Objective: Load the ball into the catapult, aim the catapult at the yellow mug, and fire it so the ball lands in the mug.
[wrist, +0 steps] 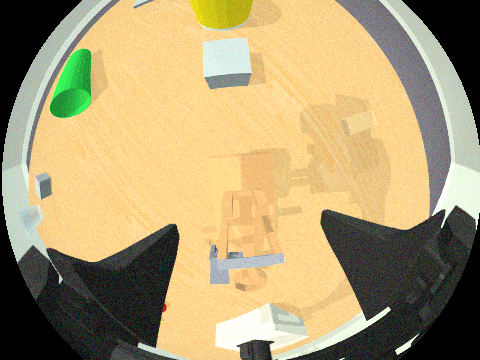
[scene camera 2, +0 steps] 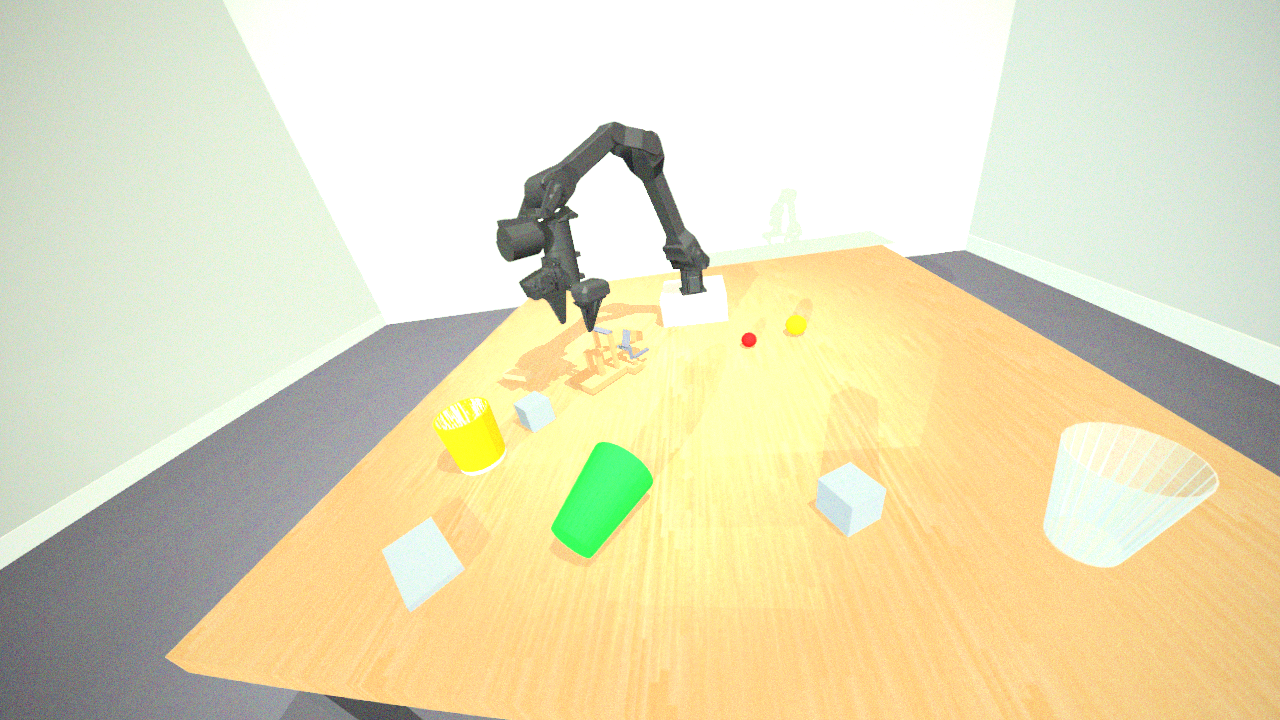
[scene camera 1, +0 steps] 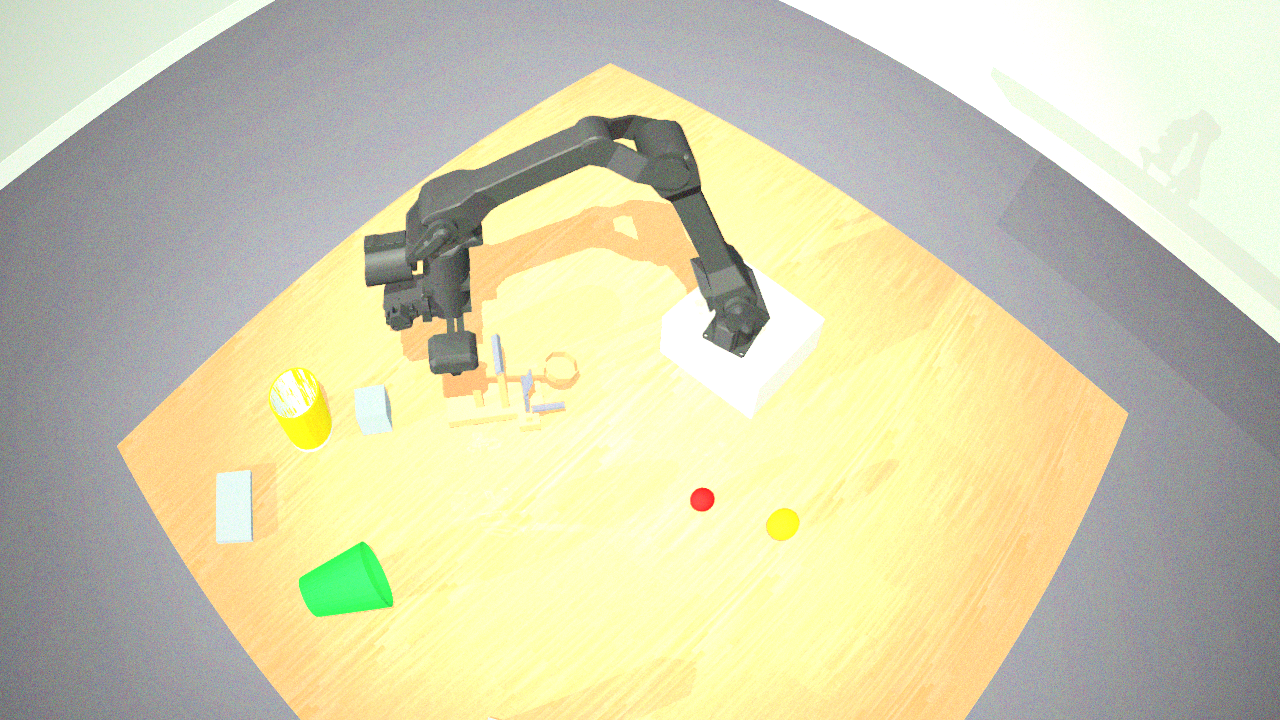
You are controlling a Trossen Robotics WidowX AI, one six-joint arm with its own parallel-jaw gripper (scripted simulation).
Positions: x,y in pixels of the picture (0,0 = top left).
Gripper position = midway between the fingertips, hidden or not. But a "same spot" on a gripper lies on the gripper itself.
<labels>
my gripper: wrist; scene camera 2; scene camera 1 454,345
green cup: wrist 72,96; scene camera 2; scene camera 1
same spot on green cup: [scene camera 2: 613,480] = [scene camera 1: 347,590]
same spot on my gripper: [scene camera 2: 556,298] = [wrist: 377,269]
</labels>
